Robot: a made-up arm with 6 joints.
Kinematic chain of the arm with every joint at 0, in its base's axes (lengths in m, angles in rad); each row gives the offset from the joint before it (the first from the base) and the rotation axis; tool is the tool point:
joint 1: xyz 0 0 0.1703 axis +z
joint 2: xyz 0 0.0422 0 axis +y
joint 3: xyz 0 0 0.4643 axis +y
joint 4: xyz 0 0 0.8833 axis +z
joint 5: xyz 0 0 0 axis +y
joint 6: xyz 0 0 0.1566 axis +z
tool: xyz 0 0 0
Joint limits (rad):
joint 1: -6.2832..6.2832
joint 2: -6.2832..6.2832
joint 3: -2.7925..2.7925
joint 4: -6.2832..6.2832
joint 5: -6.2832..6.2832
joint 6: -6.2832..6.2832
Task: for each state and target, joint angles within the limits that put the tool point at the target. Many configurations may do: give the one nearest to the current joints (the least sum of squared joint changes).
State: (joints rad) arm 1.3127 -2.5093 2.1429 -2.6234 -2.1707 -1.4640
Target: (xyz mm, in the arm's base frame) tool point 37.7 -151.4 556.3
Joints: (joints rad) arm 2.0450 -2.6002 2.5617 -3.1977 -2.2916 -1.4640
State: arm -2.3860 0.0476 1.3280 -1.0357 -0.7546 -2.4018
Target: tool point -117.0 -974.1 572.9
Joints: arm -1.8444 -0.0271 1.7157 -1.1061 -0.8848 -2.4018
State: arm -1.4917 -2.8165 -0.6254 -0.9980 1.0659 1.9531
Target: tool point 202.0 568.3 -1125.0
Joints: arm -2.0094 -2.5125 -0.3690 -0.9020 0.9604 1.9531
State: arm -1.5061 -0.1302 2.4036 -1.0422 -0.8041 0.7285
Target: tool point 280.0 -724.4 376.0
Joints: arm -1.3921 -0.4400 2.2933 -1.0369 -0.8881 0.7285
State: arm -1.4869 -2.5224 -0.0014 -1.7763 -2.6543 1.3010
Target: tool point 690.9 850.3 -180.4
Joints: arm -2.1590 -2.2798 0.6228 -1.8184 -2.7300 1.3010
